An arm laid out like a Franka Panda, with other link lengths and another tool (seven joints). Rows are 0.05 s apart.
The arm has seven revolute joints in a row. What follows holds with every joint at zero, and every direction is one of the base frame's. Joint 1 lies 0.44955 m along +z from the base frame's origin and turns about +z. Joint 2 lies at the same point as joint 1 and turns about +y. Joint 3 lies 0.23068 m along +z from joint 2 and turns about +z. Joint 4 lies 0.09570 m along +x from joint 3 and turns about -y. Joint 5 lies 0.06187 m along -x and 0.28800 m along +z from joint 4 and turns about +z. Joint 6 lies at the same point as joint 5 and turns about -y. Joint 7 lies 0.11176 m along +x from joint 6 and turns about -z. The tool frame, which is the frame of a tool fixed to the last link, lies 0.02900 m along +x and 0.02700 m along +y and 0.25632 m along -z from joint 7; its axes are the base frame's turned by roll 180.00, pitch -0.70 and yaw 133.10 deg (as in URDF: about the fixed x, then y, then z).
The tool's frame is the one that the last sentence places.
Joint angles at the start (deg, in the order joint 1, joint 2, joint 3, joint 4, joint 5, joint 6, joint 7):
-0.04, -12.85, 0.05, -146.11, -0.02, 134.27, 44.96
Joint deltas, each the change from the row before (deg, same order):
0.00, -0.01, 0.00, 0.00, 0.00, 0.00, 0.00
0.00, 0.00, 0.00, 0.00, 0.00, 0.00, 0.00
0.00, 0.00, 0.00, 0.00, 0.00, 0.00, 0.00
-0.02, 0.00, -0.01, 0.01, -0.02, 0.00, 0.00
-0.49, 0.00, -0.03, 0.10, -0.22, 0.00, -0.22
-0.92, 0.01, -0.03, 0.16, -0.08, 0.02, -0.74
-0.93, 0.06, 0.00, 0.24, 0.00, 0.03, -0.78
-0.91, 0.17, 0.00, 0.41, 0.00, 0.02, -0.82
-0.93, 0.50, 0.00, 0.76, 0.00, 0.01, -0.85
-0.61, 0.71, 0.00, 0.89, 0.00, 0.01, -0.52
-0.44, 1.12, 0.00, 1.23, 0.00, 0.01, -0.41
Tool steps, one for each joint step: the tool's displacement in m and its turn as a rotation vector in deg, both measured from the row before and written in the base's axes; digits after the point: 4 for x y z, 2 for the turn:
0.0000, 0.0000, 0.0001, 0.00, -0.01, 0.00
0.0000, 0.0000, 0.0000, 0.00, 0.00, 0.00
0.0000, 0.0000, 0.0000, 0.00, 0.00, 0.00
0.0001, -0.0003, 0.0001, -0.01, -0.01, -0.02
0.0007, -0.0042, 0.0007, -0.16, -0.10, -0.15
0.0011, -0.0071, 0.0011, -0.07, -0.17, -0.15
0.0014, -0.0069, 0.0013, -0.03, -0.21, -0.15
0.0022, -0.0068, 0.0017, -0.04, -0.26, -0.09
0.0035, -0.0071, 0.0015, -0.05, -0.26, -0.08
0.0040, -0.0049, 0.0008, -0.03, -0.19, -0.09
0.0053, -0.0038, -0.0002, -0.03, -0.12, -0.03

